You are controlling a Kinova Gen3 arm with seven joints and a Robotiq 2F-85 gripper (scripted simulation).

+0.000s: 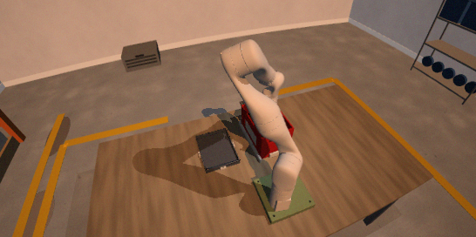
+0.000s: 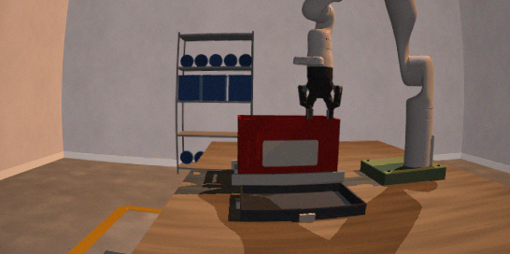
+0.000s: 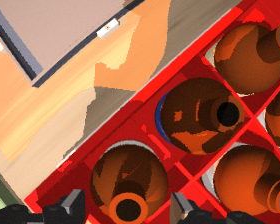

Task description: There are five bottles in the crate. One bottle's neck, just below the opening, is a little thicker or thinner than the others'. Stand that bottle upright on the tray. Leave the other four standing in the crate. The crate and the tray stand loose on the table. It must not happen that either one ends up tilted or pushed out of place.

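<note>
My gripper is now 10 cm short of the red crate, 9 cm above it and 2 cm to the left of it. From my hand the other things lie so: dark tray (27 cm to the left, 16 cm below, 4 cm ahead).
</note>
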